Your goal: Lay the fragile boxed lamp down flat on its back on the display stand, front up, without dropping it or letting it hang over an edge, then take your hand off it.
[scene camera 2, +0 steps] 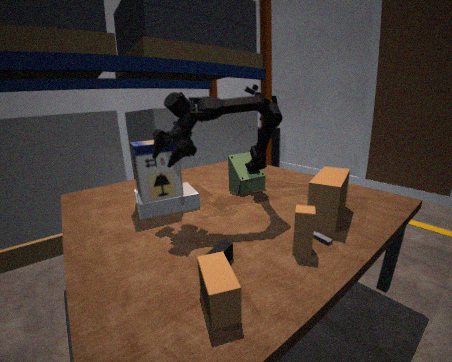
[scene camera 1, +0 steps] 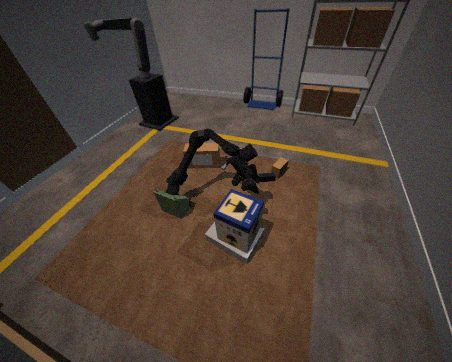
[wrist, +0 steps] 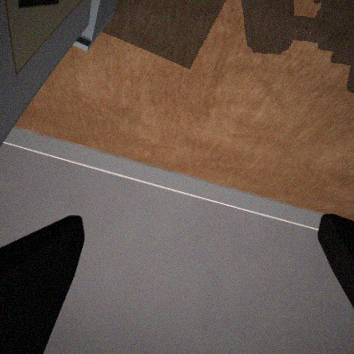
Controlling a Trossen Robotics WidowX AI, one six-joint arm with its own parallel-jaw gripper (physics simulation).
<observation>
My gripper (scene camera 2: pixel 160 162) is open and holds nothing.
My gripper also shows in the wrist view (wrist: pixel 203 226).
</observation>
